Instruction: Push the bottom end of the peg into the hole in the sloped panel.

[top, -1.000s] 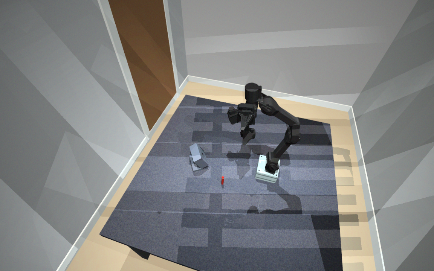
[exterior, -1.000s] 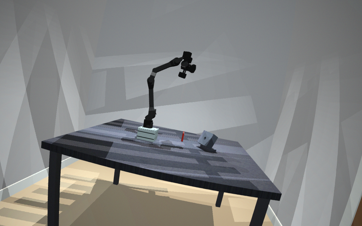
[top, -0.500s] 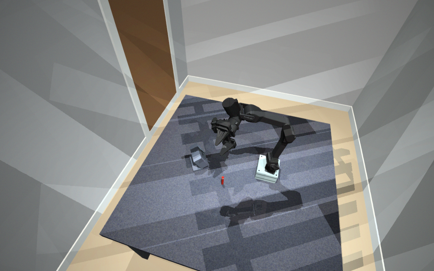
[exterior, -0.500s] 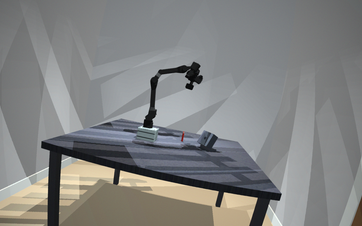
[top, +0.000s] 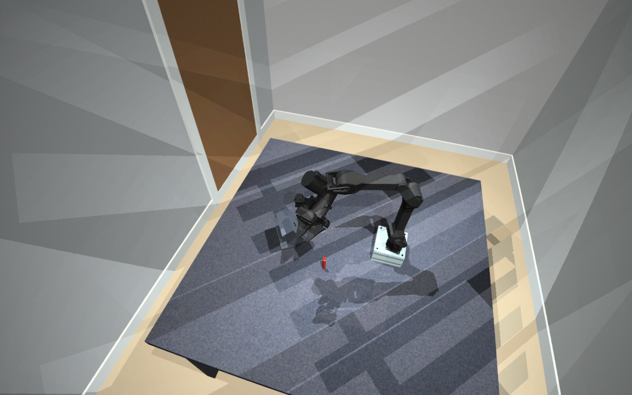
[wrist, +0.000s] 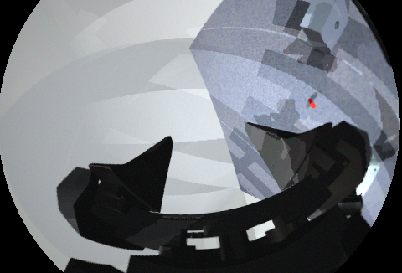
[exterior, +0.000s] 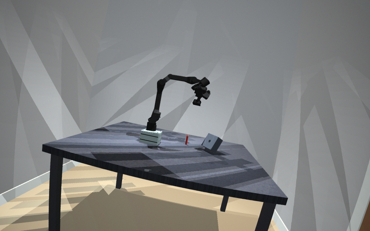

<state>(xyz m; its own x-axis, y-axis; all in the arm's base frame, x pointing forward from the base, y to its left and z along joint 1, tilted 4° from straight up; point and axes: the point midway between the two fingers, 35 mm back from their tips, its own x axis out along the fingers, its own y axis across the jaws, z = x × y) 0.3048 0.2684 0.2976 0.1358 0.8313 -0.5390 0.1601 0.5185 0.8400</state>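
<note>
Right now the red round peg is 310 mm below my gripper tip, 120 mm to the right of it and 40 mm behind it. Also, from my gripper tip: grey sloped panel 290 mm below, 210 mm to the right, 170 mm ahead.
</note>
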